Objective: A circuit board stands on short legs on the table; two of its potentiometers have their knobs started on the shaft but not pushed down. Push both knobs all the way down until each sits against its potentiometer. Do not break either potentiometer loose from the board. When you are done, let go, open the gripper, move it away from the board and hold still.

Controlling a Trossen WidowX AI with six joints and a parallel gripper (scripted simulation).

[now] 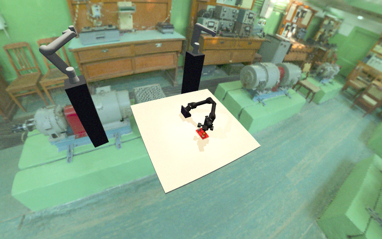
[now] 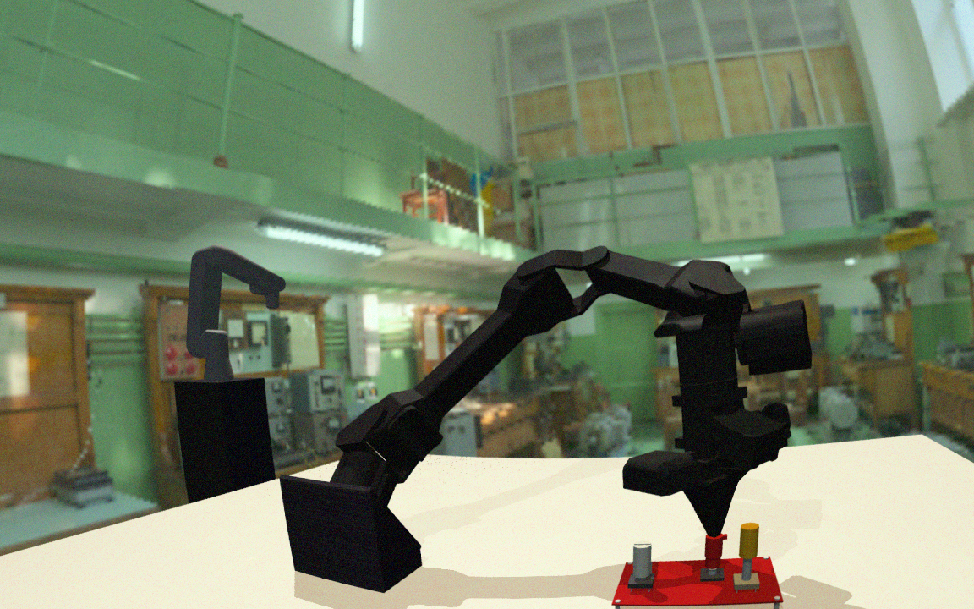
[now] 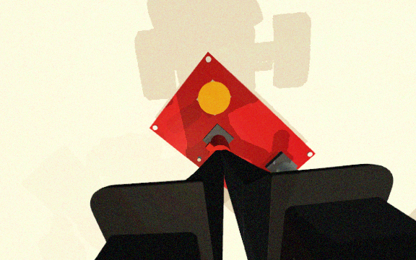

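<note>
Right now the red knob is 2 cm below my gripper tip. The rest, counted from my gripper tip: grey knob: 7 cm behind, 2 cm to the right, 1 cm below.
</note>
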